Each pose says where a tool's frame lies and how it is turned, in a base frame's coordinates. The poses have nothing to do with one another.
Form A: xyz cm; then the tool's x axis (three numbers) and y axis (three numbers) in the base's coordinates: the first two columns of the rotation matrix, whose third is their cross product.
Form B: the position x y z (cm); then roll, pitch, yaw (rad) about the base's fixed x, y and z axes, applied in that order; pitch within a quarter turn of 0, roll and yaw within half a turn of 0. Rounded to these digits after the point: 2 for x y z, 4 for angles.
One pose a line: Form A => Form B
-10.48 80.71 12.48 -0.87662 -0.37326 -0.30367 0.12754 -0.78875 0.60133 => -10.48 80.71 12.48 0.6830 0.3085 -2.7390
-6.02 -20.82 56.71 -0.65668 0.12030 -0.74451 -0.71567 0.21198 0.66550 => -6.02 -20.82 56.71 1.6504 0.8398 2.9604
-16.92 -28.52 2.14 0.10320 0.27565 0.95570 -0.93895 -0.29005 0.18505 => -16.92 -28.52 2.14 0.6799 -1.2720 1.2126
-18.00 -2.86 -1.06 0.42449 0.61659 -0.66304 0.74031 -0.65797 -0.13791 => -18.00 -2.86 -1.06 -2.9563 0.7249 0.9679
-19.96 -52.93 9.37 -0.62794 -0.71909 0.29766 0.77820 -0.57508 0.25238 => -19.96 -52.93 9.37 0.2675 -0.3022 -2.2886
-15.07 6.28 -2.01 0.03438 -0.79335 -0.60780 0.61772 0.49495 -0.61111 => -15.07 6.28 -2.01 -0.8782 0.6533 -1.5275
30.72 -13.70 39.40 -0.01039 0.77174 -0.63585 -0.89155 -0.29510 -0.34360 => 30.72 -13.70 39.40 -0.4614 0.6891 1.5843
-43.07 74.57 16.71 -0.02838 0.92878 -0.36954 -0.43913 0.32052 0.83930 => -43.07 74.57 16.71 1.1273 0.3785 1.6013
